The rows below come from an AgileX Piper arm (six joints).
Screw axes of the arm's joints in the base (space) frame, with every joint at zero. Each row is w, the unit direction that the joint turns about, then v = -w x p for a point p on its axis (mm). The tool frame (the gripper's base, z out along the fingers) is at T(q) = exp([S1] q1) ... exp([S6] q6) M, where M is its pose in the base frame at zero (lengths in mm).
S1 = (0, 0, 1, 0.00, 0.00, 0.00)
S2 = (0, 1, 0, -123.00, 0.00, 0.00)
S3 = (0, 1, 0, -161.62, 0.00, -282.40)
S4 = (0.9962, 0, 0.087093, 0.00, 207.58, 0.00)
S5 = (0, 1, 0, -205.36, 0.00, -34.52)
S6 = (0.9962, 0, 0.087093, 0.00, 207.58, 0.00)
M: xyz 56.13 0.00 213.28 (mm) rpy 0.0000 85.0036 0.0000 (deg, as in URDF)
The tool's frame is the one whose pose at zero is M.
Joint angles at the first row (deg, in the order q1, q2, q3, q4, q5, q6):
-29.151 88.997 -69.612 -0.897 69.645 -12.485
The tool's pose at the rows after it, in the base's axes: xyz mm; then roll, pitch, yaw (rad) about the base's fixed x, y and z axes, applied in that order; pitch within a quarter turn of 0, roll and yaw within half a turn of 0:
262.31 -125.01 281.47 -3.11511 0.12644 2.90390
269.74 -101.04 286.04 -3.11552 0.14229 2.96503
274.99 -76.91 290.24 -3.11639 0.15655 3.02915
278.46 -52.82 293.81 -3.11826 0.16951 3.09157
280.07 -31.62 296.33 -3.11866 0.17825 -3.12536
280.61 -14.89 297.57 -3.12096 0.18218 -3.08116
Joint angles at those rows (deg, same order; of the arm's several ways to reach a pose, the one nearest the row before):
-25.481 88.166 -70.216 0.000 69.645 -11.766
-20.535 87.268 -70.225 0.000 69.666 -10.312
-15.625 86.426 -70.224 0.000 69.710 -9.070
-10.741 85.708 -70.225 0.000 69.710 -7.761
-6.442 85.194 -70.223 0.000 69.729 -7.254
-3.038 84.940 -70.223 0.000 69.776 -6.392

